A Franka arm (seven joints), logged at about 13 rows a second.
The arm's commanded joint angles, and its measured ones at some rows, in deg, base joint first. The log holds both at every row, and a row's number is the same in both.
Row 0, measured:
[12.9 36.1 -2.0 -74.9 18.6 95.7 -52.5]
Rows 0 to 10, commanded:
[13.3 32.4 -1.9 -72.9 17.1 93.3 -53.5]
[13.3 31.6 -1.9 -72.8 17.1 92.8 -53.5]
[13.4 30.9 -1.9 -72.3 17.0 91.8 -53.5]
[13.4 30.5 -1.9 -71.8 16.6 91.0 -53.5]
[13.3 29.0 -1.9 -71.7 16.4 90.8 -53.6]
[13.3 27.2 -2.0 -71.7 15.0 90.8 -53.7]
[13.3 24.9 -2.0 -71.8 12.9 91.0 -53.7]
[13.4 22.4 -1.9 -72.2 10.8 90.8 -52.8]
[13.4 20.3 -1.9 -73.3 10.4 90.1 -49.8]
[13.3 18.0 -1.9 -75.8 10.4 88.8 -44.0]
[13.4 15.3 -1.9 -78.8 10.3 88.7 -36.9]
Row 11, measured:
[13.0 21.3 -2.0 -72.0 12.0 88.8 -46.4]
